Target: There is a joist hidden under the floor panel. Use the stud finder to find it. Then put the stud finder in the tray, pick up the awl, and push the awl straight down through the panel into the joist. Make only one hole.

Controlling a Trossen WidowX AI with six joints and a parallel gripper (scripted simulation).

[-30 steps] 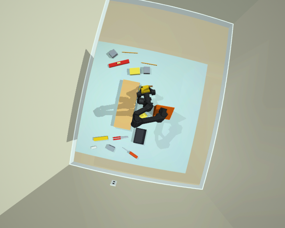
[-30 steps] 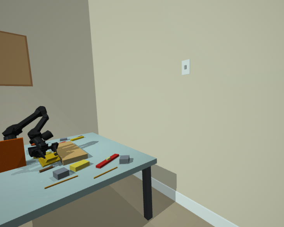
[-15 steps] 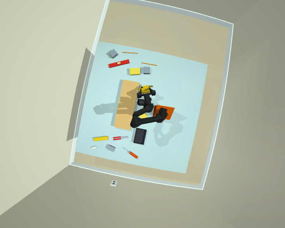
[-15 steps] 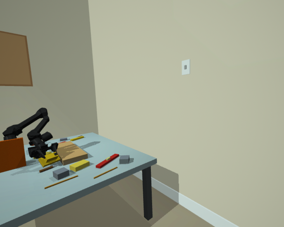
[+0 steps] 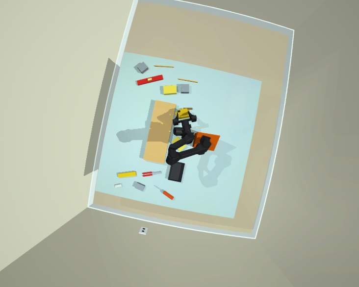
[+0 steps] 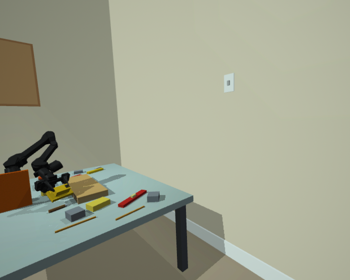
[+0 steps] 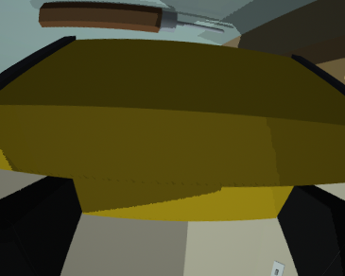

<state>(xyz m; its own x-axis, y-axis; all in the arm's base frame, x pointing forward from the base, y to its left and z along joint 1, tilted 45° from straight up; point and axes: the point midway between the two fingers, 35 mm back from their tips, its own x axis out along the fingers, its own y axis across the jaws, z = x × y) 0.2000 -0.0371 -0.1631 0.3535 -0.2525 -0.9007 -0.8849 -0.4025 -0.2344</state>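
Right now the awl is 5 cm to the right of my gripper tip and 9 cm below it. Round my gripper tip: red level: 36 cm ahead, 21 cm to the right, 9 cm below; dark tray: 9 cm behind, 50 cm to the left, 9 cm below; yellow stud finder: 1 cm ahead, 1 cm to the left, 1 cm below.
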